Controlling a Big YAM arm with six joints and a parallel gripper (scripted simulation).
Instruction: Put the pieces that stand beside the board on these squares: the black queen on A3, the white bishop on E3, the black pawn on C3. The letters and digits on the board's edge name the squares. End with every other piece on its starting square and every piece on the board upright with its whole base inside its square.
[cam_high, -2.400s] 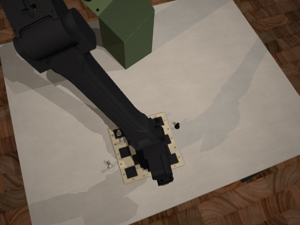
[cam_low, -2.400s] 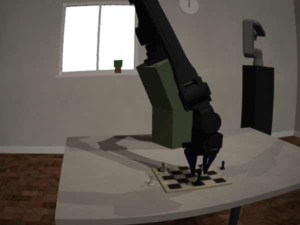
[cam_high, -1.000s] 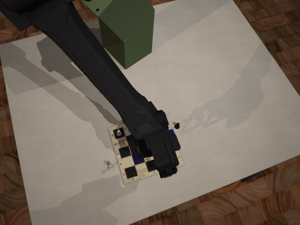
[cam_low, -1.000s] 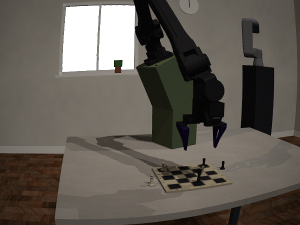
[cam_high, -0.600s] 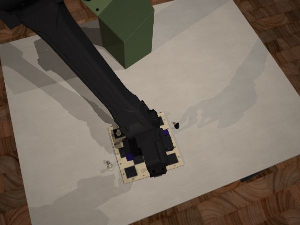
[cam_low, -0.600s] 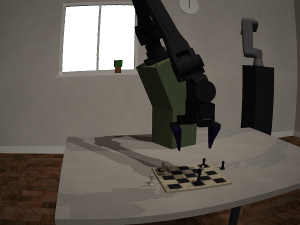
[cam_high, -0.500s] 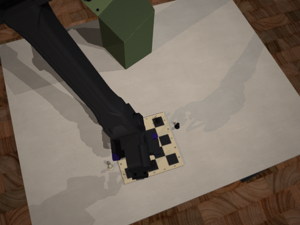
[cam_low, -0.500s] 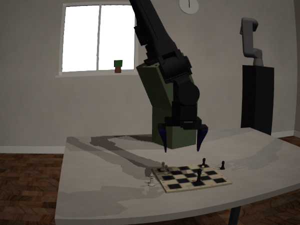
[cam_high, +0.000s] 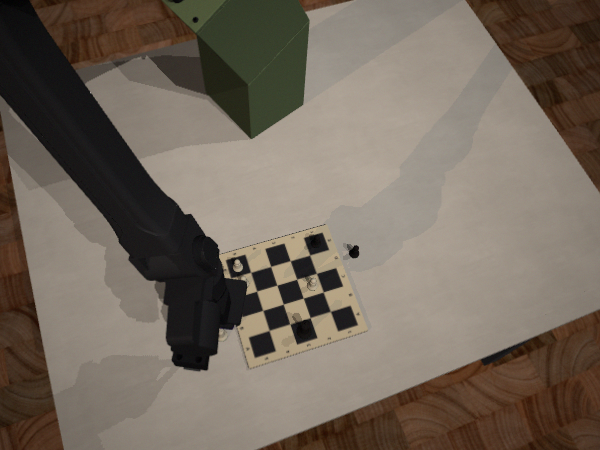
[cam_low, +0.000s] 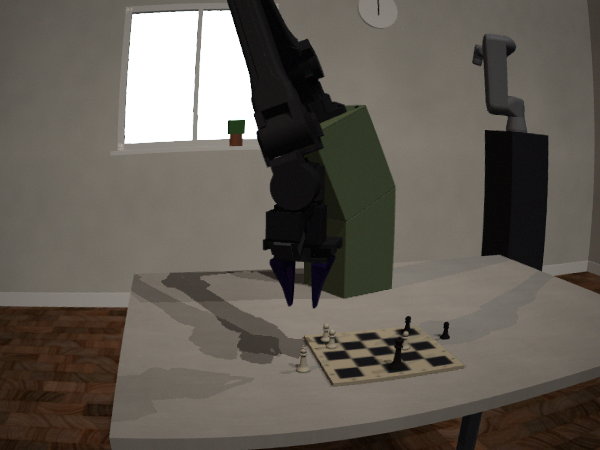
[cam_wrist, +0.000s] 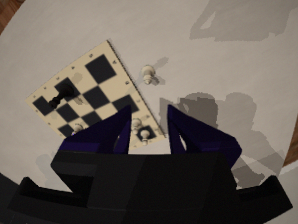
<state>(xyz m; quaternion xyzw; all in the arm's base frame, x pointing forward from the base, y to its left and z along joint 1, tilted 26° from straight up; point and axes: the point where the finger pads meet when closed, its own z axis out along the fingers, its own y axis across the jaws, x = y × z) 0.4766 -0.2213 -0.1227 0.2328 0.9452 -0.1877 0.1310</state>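
The white bishop is 9 cm below my hand. Round my hand: black queen (5 cm ahead, 14 cm to the left, 8 cm below); then chessboard (3 cm behind, 14 cm to the left, 11 cm below).
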